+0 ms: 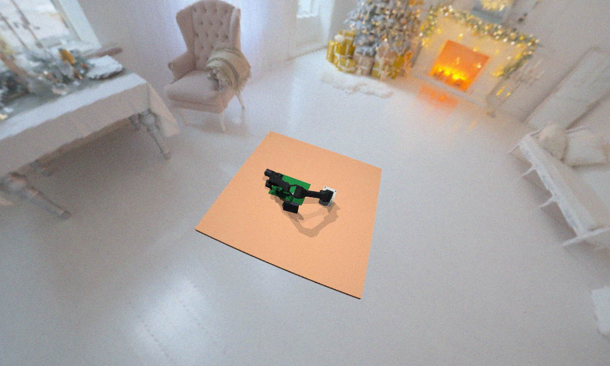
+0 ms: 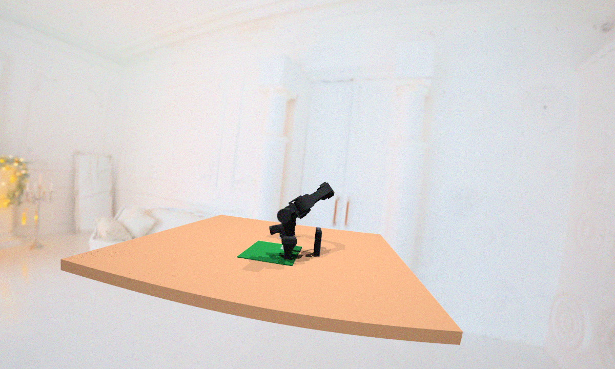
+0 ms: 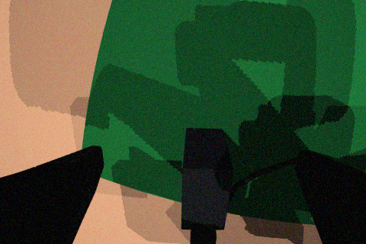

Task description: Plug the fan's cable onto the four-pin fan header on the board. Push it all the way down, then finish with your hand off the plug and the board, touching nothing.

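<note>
Now: gripper tip 9 cm past the green board, 8 cm to the left of it and 4 cm above it. Also, from my gripper tip: dark plug: 1 cm to the left; black fan: 18 cm behind, 11 cm to the left, 3 cm above.
</note>
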